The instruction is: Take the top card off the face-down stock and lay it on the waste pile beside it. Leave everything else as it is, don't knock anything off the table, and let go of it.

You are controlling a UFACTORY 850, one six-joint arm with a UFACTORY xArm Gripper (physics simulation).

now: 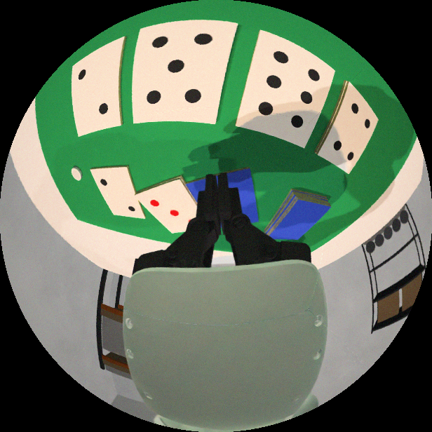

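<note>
My gripper (218, 186) is shut and empty, its fingertips low over a blue face-down card (247, 195). I cannot tell whether they touch it. This card lies apart from the stock, between it and the face-up pile, near the upper right corner of that pile; the fingers hide part of it and whether it overlaps the pile. The face-down stock (304, 214) is a small blue-backed stack to the right, with its layered edges showing. The waste pile, with a red-spotted card (166, 201) on top, is to the left and sits turned, partly hidden by the left finger.
A card with two black spots (118, 192) lies at the left, touching or nearly touching the red-spotted card's corner. A white disc (76, 173) is beyond it. Face-up cards (97, 87) (184, 77) (287, 85) (351, 127) form a row on the green mat (155, 150).
</note>
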